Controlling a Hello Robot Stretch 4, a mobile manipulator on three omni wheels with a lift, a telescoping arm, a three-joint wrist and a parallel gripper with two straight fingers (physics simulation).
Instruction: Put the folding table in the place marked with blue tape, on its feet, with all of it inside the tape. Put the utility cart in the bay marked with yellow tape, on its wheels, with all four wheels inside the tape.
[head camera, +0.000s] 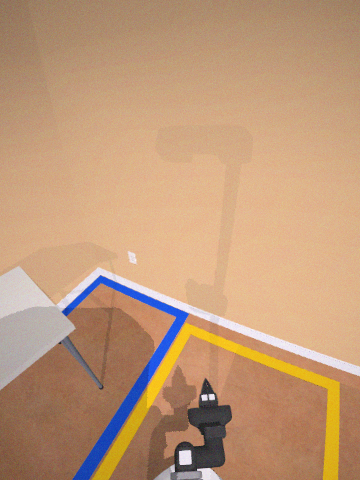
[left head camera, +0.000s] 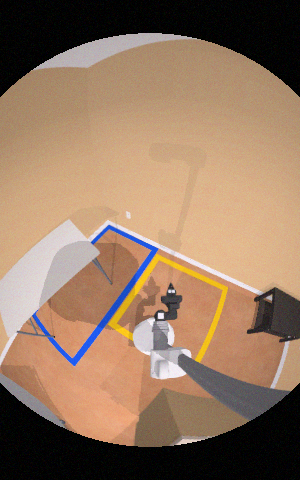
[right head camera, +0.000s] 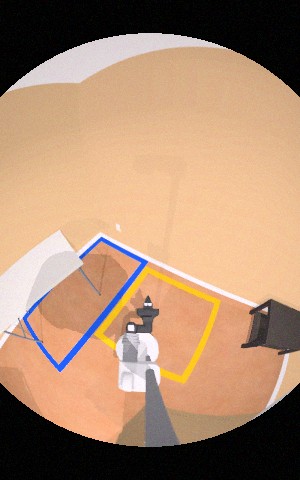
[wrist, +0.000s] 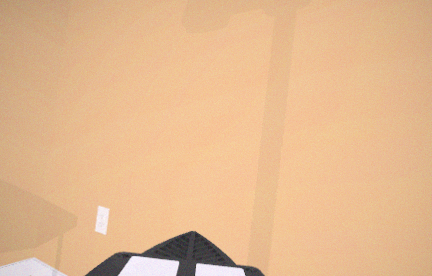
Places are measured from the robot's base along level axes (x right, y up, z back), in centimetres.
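Pixels of known places: gripper, fingertip midpoint: (head camera: 205, 379) (left head camera: 169, 282) (right head camera: 147, 295) (wrist: 190, 252); robot's base, origin of the base link: (left head camera: 152, 335) (right head camera: 137, 348).
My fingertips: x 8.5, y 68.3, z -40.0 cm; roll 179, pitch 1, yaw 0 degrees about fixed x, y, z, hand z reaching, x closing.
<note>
For each thing: its top centre in the pictures, then the offset to it from my fingertips. "pt": a spot on its surface instead.
- blue tape, surface spot: (head camera: 142, 297) (left head camera: 132, 237) pt dz -97.5, dx -39.7, dy -71.1 cm
- table's corner, surface spot: (wrist: 32, 269) pt dz -127.3, dx -84.3, dy -67.6 cm
- furniture, surface spot: (right head camera: 287, 325) pt dz +56.9, dx +164.2, dy -26.1 cm
The white folding table (head camera: 30, 325) (left head camera: 45, 280) (right head camera: 35, 285) stands upright at the left; its near-right foot is inside the blue tape (head camera: 142, 297) (left head camera: 132, 238) (right head camera: 125, 251). At its far-left end, one foot is outside the tape and another close to the tape line. The table's corner (wrist: 32, 269) shows at the wrist view's bottom left. My gripper (head camera: 206, 385) (left head camera: 171, 289) (right head camera: 148, 301) (wrist: 190, 252) is shut and empty, over the bay of yellow tape (head camera: 333, 425) (left head camera: 192, 273) (right head camera: 182, 285), apart from the table. The utility cart does not show in any current view.
A black piece of furniture (left head camera: 287, 315) (right head camera: 287, 325) stands right of the yellow bay. A beige wall corner (left head camera: 162, 420) is behind my base. My white base (left head camera: 150, 337) (right head camera: 140, 347) overlaps the yellow bay's near-left edge. A wall with a white outlet (head camera: 132, 257) (wrist: 102, 220) faces my gripper.
</note>
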